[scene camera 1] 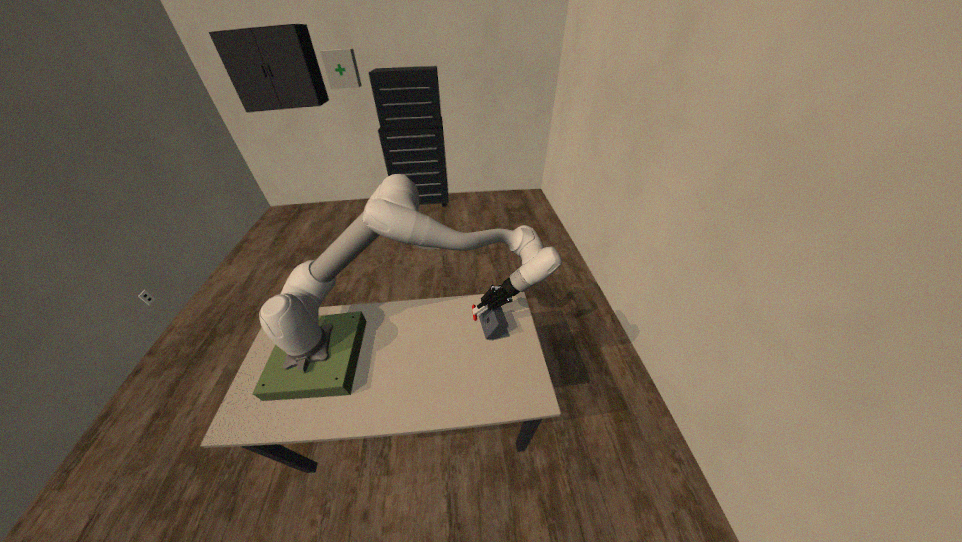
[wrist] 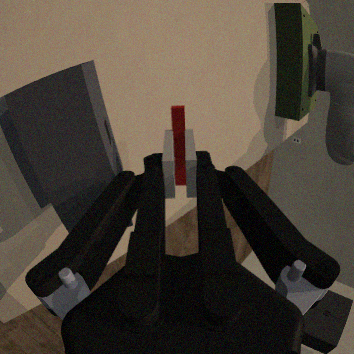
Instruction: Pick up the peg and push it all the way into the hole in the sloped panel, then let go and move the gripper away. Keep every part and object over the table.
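Frame: origin at the arm's base, x down, y right, z back, level; metres.
Where they show: gripper, fingertip midpoint: point(scene camera 1: 474, 313) point(wrist: 179, 143); arm's base at its link origin: point(scene camera 1: 309, 346) point(wrist: 312, 67).
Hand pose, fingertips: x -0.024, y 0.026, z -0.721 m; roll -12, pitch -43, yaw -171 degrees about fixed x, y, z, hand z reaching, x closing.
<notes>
Each offset is from my fingertips to the top centre of the thing. "spot": to the spot under its first point. Level surfaces: height alone.
The red peg {dx -0.008, dy -0.004, dz +0.000 m} point(scene camera 1: 474, 317) point(wrist: 178, 117) is a slim square bar. My gripper point(scene camera 1: 478, 311) point(wrist: 179, 143) is shut on it, with the light fingertip pads on both sides of its middle and both ends sticking out. The dark grey block with the sloped panel {dx -0.016, dy +0.033, dz -0.082 m} point(scene camera 1: 496, 328) point(wrist: 52, 135) stands on the table, below the gripper in the scene view and to its left in the wrist view. The peg is outside the block, apart from it in the wrist view. A small dark hole {spot: dx +0.042, dy +0.027, dz -0.057 m} point(scene camera 1: 488, 320) point(wrist: 108, 132) shows on the block's lighter face, seen very obliquely in the wrist view.
The light table {dx +0.099 m} point(scene camera 1: 430, 383) point(wrist: 150, 45) carries the green base block point(scene camera 1: 358, 353) point(wrist: 288, 60) of the arm at its left in the scene view. The grey block stands near the table's far right corner. A cabinet and a drawer tower point(scene camera 1: 410, 121) are at the back wall.
</notes>
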